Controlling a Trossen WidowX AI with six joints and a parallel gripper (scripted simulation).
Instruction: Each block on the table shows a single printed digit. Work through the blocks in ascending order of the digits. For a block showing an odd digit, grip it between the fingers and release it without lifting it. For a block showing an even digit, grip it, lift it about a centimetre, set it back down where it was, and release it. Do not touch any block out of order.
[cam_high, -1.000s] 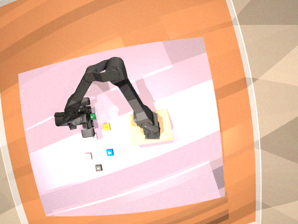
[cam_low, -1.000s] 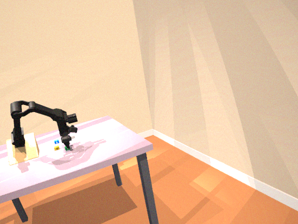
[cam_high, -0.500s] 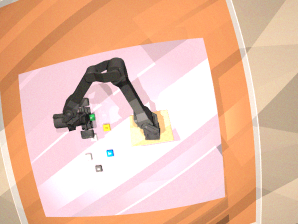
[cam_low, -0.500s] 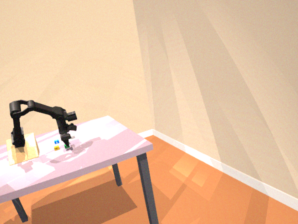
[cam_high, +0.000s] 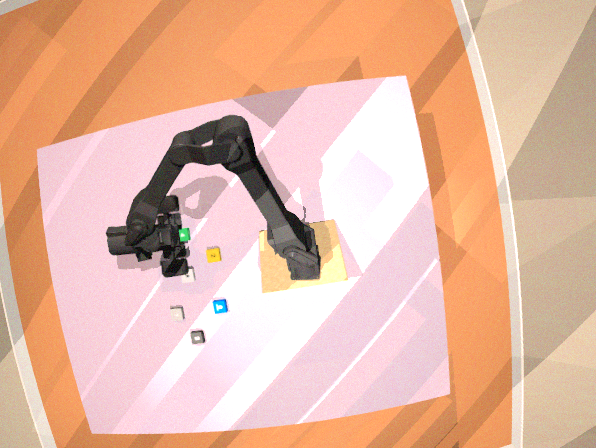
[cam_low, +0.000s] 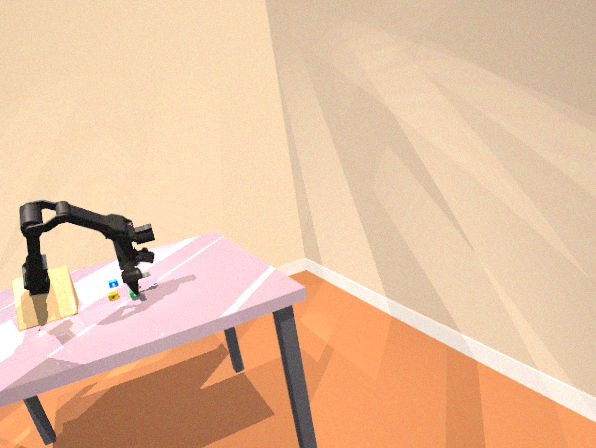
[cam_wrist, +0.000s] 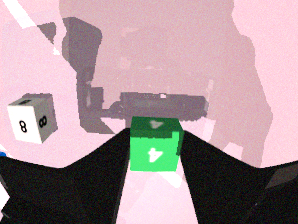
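The blue block lies 90 mm behind my gripper tip, 180 mm to the left of it and 10 mm below it. Also, from my gripper tip: green block 10 mm behind; yellow block 80 mm behind, 50 mm to the left, 10 mm below; white block 10 mm behind, 100 mm to the left, 10 mm below.
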